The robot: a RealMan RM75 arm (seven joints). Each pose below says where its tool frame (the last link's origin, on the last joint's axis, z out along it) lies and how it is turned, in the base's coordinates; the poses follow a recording.
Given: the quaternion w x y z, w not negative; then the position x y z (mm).
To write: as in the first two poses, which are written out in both.
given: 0.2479 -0.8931 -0.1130 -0.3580 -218 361 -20
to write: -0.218 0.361 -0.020 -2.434 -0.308 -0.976
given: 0.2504 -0.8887 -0.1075 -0.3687 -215 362 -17
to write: -0.215 0.362 -0.017 -2.419 -0.293 -1.004
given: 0.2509 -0.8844 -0.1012 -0.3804 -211 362 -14
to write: -0.211 0.362 -0.014 -2.407 -0.275 -1.035
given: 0.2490 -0.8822 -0.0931 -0.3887 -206 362 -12
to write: -0.206 0.362 -0.012 -2.403 -0.254 -1.059
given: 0.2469 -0.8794 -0.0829 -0.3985 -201 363 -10
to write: -0.201 0.363 -0.010 -2.398 -0.226 -1.087
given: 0.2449 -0.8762 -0.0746 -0.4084 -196 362 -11
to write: -0.196 0.362 -0.011 -2.392 -0.204 -1.115
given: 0.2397 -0.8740 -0.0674 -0.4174 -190 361 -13
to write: -0.190 0.361 -0.013 -2.392 -0.184 -1.142
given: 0.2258 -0.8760 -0.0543 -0.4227 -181 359 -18
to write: -0.181 0.359 -0.018 -2.415 -0.150 -1.166
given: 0.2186 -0.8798 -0.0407 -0.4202 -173 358 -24
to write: -0.173 0.358 -0.024 -2.435 -0.113 -1.163
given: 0.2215 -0.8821 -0.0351 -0.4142 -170 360 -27
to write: -0.170 0.360 -0.027 -2.438 -0.097 -1.145
